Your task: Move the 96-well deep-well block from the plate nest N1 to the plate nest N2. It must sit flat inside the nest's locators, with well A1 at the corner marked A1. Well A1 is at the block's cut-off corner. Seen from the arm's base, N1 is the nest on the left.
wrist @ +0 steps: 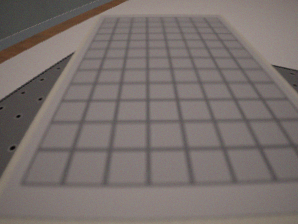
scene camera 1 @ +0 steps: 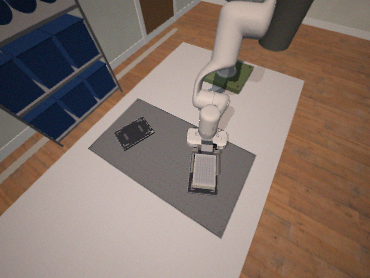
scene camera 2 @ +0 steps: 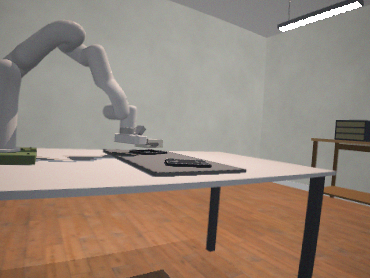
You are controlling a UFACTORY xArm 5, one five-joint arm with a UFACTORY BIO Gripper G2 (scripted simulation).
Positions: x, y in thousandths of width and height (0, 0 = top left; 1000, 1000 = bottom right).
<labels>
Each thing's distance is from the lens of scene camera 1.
white 96-well deep-well block (scene camera 1: 553, 624): 0.60 m
</labels>
